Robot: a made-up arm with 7 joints. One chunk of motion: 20 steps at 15 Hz.
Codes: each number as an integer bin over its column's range. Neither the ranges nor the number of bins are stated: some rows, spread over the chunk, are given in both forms.
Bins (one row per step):
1: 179 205 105 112 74 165
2: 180 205 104 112 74 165
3: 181 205 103 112 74 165
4: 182 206 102 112 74 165
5: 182 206 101 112 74 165
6: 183 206 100 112 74 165
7: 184 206 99 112 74 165
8: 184 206 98 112 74 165
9: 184 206 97 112 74 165
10: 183 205 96 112 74 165
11: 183 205 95 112 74 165
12: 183 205 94 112 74 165
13: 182 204 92 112 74 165
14: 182 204 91 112 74 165
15: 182 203 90 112 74 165
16: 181 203 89 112 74 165
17: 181 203 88 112 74 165
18: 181 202 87 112 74 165
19: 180 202 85 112 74 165
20: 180 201 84 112 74 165
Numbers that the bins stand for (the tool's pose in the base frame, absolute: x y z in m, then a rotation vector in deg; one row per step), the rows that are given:
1: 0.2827 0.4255 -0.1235 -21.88 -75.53 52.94
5: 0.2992 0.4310 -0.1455 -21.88 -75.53 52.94
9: 0.3102 0.4310 -0.1675 -21.88 -75.53 52.94
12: 0.3047 0.4255 -0.1839 -21.88 -75.53 52.94
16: 0.2937 0.4145 -0.2114 -21.88 -75.53 52.94
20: 0.2882 0.4035 -0.2388 -21.88 -75.53 52.94
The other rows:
2: 0.2882 0.4255 -0.1290 -21.88 -75.53 52.94
3: 0.2937 0.4255 -0.1345 -21.88 -75.53 52.94
4: 0.2992 0.4310 -0.1400 -21.88 -75.53 52.94
6: 0.3047 0.4310 -0.1510 -21.88 -75.53 52.94
7: 0.3102 0.4310 -0.1565 -21.88 -75.53 52.94
8: 0.3102 0.4310 -0.1620 -21.88 -75.53 52.94
10: 0.3047 0.4255 -0.1729 -21.88 -75.53 52.94
11: 0.3047 0.4255 -0.1784 -21.88 -75.53 52.94
13: 0.2992 0.4200 -0.1949 -21.88 -75.53 52.94
14: 0.2992 0.4200 -0.2004 -21.88 -75.53 52.94
15: 0.2992 0.4145 -0.2059 -21.88 -75.53 52.94
17: 0.2937 0.4145 -0.2169 -21.88 -75.53 52.94
18: 0.2937 0.4090 -0.2224 -21.88 -75.53 52.94
19: 0.2882 0.4090 -0.2333 -21.88 -75.53 52.94

